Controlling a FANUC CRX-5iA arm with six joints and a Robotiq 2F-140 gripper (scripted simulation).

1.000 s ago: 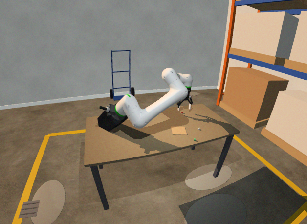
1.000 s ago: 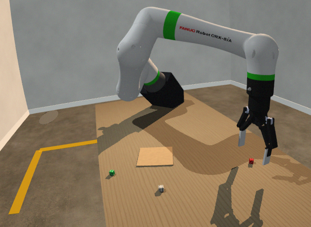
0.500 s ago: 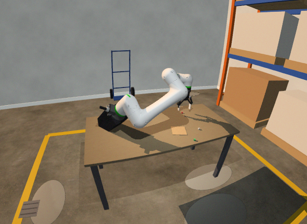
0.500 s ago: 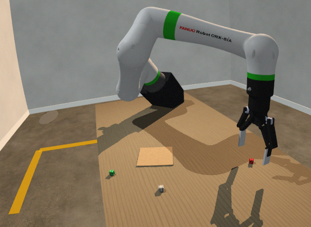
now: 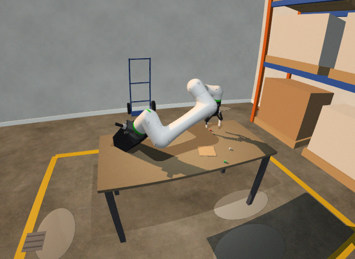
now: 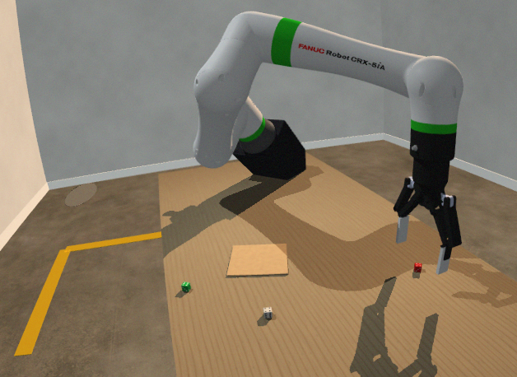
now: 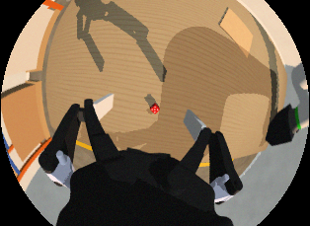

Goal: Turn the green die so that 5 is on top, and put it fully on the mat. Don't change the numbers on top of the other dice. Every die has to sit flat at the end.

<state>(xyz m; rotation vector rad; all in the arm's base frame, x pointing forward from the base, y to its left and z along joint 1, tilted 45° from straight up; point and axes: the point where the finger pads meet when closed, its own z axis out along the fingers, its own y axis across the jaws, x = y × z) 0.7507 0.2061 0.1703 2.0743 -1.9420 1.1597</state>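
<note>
The red die lies 5 cm below my hand, 1 cm to the left of it and 1 cm behind it. From my hand the other things lie so: white die: 35 cm to the right, 5 cm below, 5 cm behind; green die: 48 cm to the right, 21 cm behind, 5 cm below; tan mat: 29 cm to the right, 25 cm behind, 6 cm below.
</note>
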